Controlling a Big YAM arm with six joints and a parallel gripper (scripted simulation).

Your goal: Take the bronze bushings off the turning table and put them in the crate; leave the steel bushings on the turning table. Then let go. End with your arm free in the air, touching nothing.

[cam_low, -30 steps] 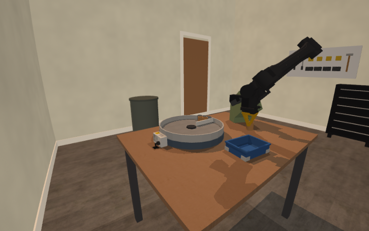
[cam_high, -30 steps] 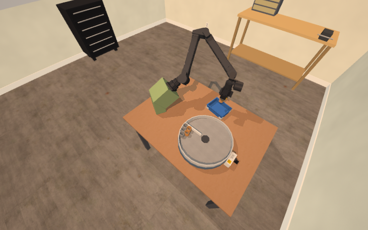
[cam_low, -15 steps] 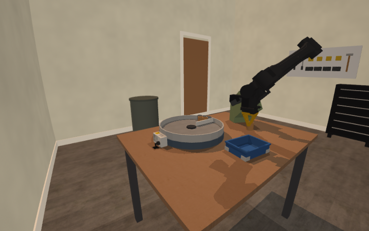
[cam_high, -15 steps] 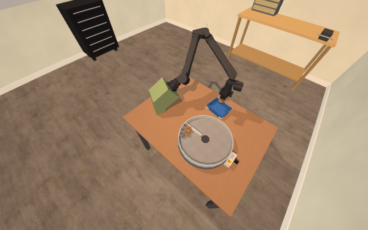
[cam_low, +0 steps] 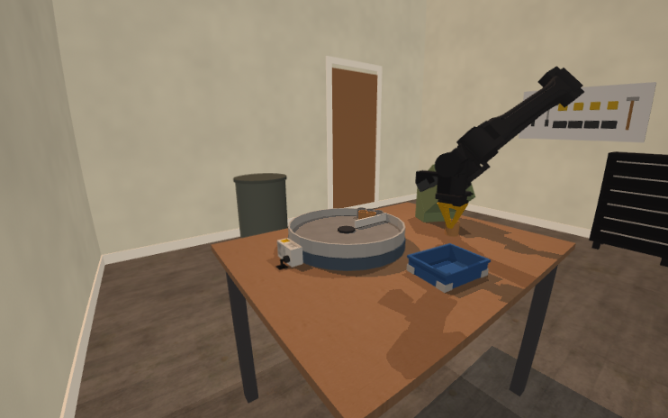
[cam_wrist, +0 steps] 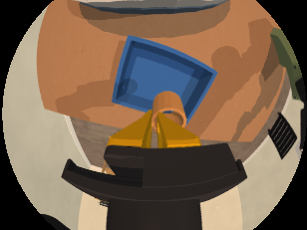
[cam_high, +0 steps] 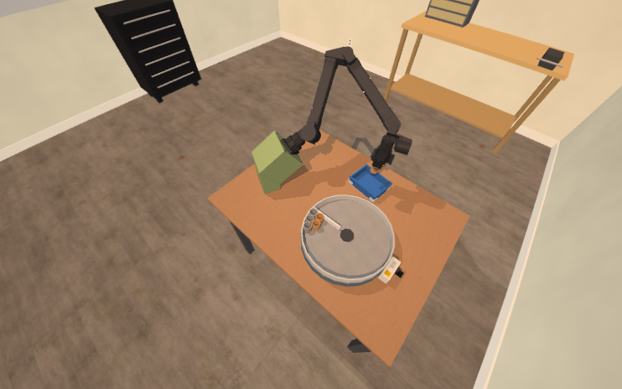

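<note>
The blue crate lies 13 cm below my hand, 2 cm behind it and 1 cm to the right of it. From my hand the other things lie so: grey turning table: 35 cm to the right, 12 cm ahead, 10 cm below.
</note>
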